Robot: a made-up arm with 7 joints.
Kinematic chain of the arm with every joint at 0, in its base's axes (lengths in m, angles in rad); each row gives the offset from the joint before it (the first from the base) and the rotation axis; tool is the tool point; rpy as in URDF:
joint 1: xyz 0 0 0 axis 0.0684 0.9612 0.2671
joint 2: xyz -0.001 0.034 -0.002 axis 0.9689 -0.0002 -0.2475
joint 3: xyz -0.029 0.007 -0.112 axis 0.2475 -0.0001 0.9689
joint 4: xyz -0.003 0 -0.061 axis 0.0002 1 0
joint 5: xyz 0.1 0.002 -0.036 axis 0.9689 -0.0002 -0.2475
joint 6: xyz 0.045 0 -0.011 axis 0.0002 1 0
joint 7: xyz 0.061 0 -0.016 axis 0.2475 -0.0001 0.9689
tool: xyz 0 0 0 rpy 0 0.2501 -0.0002
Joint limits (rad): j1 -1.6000..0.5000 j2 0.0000..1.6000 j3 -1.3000..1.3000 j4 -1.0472..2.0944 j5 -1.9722..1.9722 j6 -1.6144..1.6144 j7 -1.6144..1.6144
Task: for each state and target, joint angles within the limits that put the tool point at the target. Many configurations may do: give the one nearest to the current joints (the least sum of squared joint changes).
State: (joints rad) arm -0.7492 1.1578 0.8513 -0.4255 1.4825 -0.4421 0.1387
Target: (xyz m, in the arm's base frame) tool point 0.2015 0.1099 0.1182
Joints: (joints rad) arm -0.8817 1.0687 0.3780 -0.3621 1.5012 -0.4892 0.1387
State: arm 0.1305 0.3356 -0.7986 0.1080 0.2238 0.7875 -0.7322
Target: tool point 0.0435 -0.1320 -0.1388
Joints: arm 0.1529 0.0789 -1.1630 -0.6147 0.1805 0.6159 -0.7322
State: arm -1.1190 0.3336 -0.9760 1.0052 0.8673 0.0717 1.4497
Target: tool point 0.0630 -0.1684 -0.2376
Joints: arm -0.4196 0.0466 -1.3000 0.3050 0.8645 -0.3142 1.4497
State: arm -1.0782 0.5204 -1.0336 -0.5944 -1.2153 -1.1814 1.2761
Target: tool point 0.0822 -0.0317 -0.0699
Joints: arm -0.3939 0.6305 -1.3000 -0.7990 -0.8745 -1.1857 1.2761
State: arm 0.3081 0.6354 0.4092 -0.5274 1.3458 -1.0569 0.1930
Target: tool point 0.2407 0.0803 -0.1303
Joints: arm -0.4029 0.4230 0.1921 -0.0389 1.4847 -0.8490 0.1930
